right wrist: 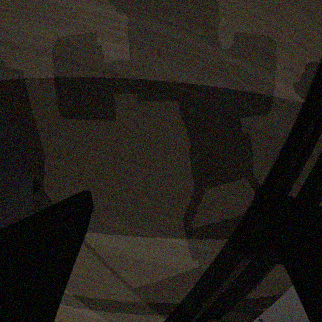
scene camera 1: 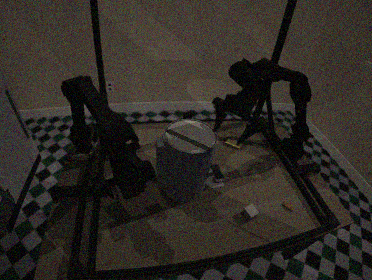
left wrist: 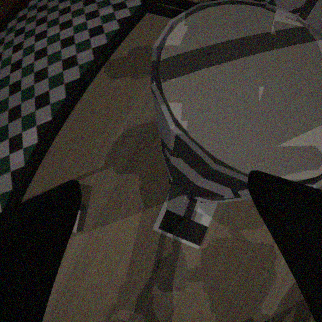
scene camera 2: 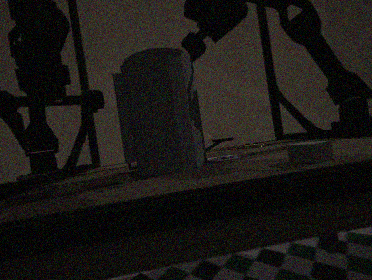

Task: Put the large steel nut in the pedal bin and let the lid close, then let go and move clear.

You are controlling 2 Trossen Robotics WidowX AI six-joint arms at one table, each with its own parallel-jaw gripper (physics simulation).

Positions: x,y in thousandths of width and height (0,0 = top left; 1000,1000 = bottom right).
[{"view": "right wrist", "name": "right gripper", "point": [542,613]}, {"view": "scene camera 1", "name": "left gripper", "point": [606,491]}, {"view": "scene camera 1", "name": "right gripper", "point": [340,691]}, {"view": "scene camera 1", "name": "bin wall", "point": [501,620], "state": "touched by the left gripper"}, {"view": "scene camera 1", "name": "pale round lid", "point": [512,488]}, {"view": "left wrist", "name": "left gripper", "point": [514,570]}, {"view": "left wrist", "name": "pale round lid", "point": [734,266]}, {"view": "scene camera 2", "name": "left gripper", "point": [542,188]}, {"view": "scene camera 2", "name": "right gripper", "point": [152,523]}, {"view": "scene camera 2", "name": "bin wall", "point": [431,302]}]
